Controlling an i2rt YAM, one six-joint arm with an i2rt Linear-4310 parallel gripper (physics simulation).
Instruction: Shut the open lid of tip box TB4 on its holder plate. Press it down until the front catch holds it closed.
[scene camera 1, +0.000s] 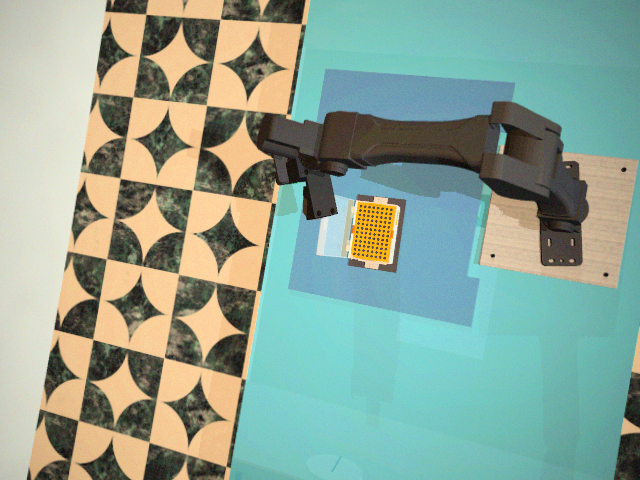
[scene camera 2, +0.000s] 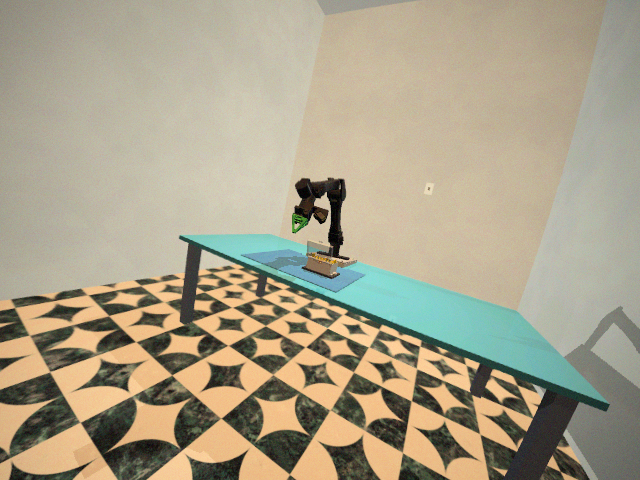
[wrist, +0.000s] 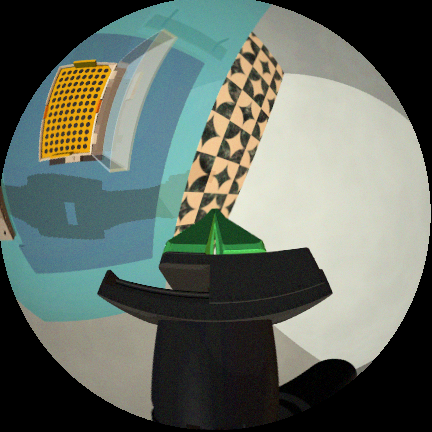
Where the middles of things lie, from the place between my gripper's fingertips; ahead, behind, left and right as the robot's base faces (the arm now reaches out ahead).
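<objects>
Orange perforated rack (scene camera 1: 371, 240): 11 cm to the left of my hand, 15 cm behind it, 10 cm below it. Clear lid (scene camera 1: 333, 240): my gripper is 9 cm past it, 10 cm to the right of it and 6 cm above it.
</objects>
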